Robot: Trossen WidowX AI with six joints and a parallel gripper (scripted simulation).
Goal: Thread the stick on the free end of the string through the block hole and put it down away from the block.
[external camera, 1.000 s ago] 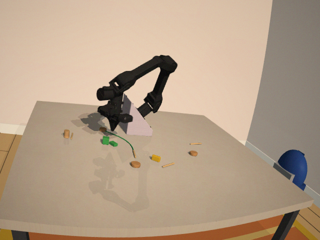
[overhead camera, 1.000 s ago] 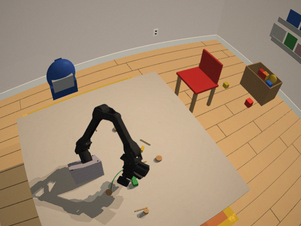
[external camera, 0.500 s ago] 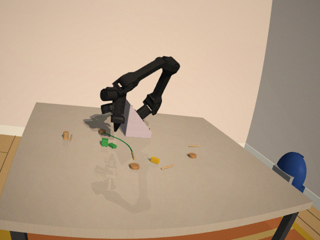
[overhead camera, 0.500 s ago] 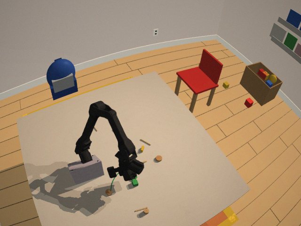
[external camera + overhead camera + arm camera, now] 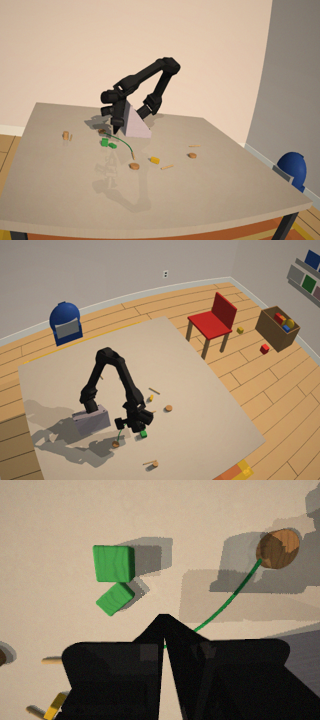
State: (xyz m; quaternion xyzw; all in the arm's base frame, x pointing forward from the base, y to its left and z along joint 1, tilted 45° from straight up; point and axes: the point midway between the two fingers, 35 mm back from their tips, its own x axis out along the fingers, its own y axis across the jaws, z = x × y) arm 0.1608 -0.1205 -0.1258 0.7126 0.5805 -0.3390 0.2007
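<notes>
Right now the green block is 5 cm ahead of my gripper tip, 4 cm below it and 2 cm to the right of it. The rest, counted from my gripper tip: thin wooden stick (13 cm ahead, 6 cm to the left, 4 cm below); then round wooden button (14 cm behind, 4 cm below, 3 cm to the right); then wooden cylinder (25 cm to the right, 3 cm below, 2 cm behind).
</notes>
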